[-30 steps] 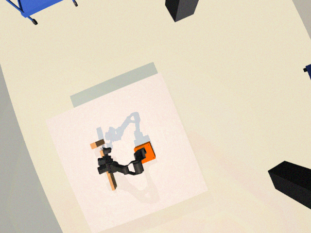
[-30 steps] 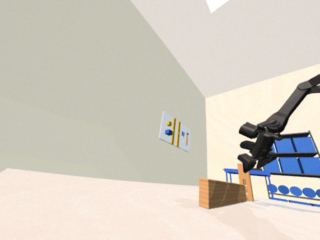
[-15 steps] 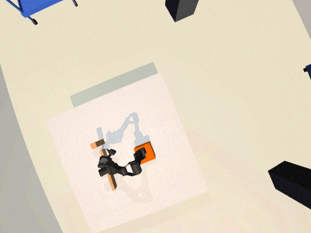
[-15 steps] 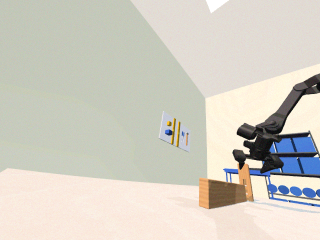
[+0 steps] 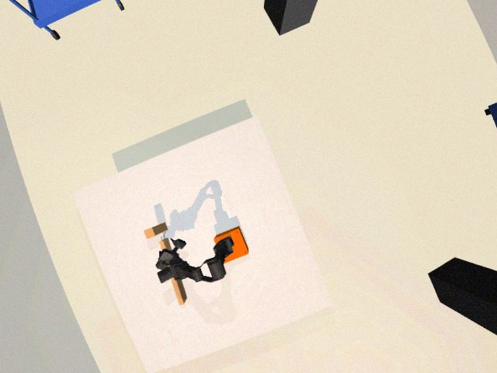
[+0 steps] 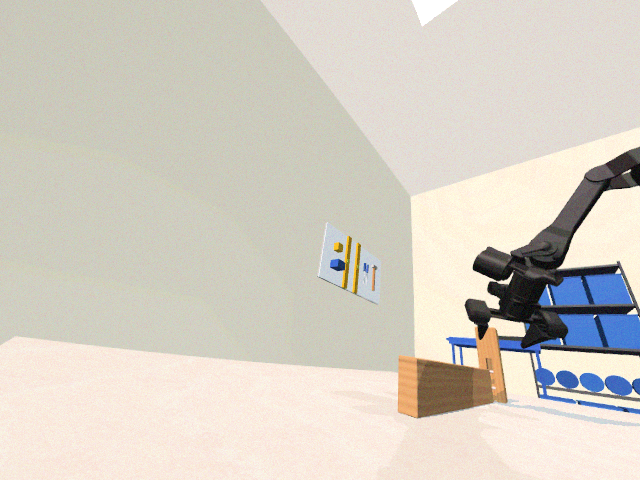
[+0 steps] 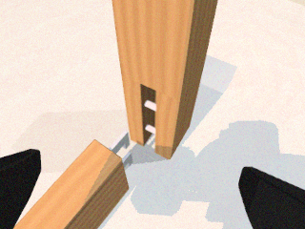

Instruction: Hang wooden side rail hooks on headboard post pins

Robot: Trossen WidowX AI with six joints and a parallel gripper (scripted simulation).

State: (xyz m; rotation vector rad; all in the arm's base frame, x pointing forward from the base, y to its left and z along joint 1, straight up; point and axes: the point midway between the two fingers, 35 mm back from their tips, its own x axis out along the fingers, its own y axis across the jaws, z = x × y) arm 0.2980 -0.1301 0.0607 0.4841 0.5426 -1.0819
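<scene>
My gripper tip is 9 cm to the left of the wooden headboard post, 5 cm above it and 3 cm short of it.
</scene>
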